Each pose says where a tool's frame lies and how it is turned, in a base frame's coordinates. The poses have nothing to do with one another.
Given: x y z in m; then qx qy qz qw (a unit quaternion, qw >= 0).
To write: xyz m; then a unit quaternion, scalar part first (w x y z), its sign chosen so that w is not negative. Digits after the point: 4 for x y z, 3 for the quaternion.
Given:
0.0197, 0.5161, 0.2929, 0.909, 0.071, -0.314, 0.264
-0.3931, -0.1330, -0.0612, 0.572, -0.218, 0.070, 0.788
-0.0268, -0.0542, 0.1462, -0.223, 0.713, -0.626, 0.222
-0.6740, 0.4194, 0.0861, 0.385, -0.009, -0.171, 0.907
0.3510, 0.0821, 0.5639, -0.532, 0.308, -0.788, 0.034
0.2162, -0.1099, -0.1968, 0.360, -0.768, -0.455, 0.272
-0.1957, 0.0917, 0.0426, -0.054, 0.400, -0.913, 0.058
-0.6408, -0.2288, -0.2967, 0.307, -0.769, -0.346, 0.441
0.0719, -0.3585, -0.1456, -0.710, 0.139, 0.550, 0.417
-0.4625, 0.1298, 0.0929, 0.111, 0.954, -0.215, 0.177
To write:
0.0197, 0.5161, 0.2929, 0.264, 0.909, 0.071, -0.314
-0.3931, -0.1330, -0.0612, 0.788, 0.572, -0.218, 0.070
-0.0268, -0.0542, 0.1462, 0.222, -0.223, 0.713, -0.626
-0.6740, 0.4194, 0.0861, 0.907, 0.385, -0.009, -0.171
0.3510, 0.0821, 0.5639, 0.034, -0.532, 0.308, -0.788
0.2162, -0.1099, -0.1968, 0.272, 0.360, -0.768, -0.455
-0.1957, 0.0917, 0.0426, 0.058, -0.054, 0.400, -0.913
-0.6408, -0.2288, -0.2967, 0.441, 0.307, -0.769, -0.346
0.0719, -0.3585, -0.1456, 0.417, -0.710, 0.139, 0.550
-0.4625, 0.1298, 0.0929, 0.177, 0.111, 0.954, -0.215

